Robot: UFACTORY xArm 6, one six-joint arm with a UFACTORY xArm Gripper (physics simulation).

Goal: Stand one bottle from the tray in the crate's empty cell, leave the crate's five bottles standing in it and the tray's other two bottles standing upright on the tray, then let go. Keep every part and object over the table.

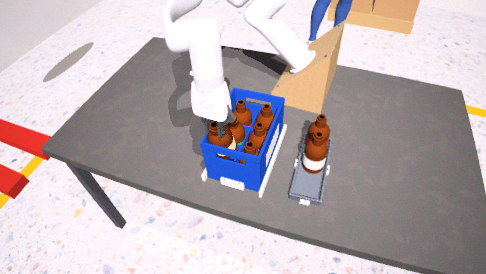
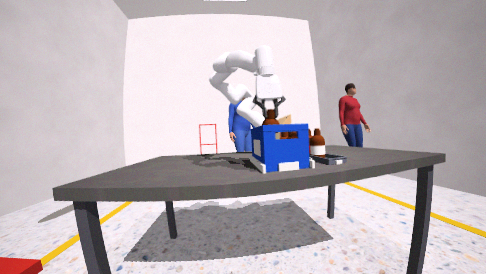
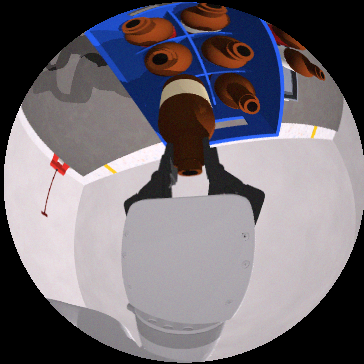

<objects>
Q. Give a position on a cream-labelled bottle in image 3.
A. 185, 116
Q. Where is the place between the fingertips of the gripper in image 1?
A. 215, 132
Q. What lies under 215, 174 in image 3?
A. The gripper.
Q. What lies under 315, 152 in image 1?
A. A white-labelled bottle.
</objects>
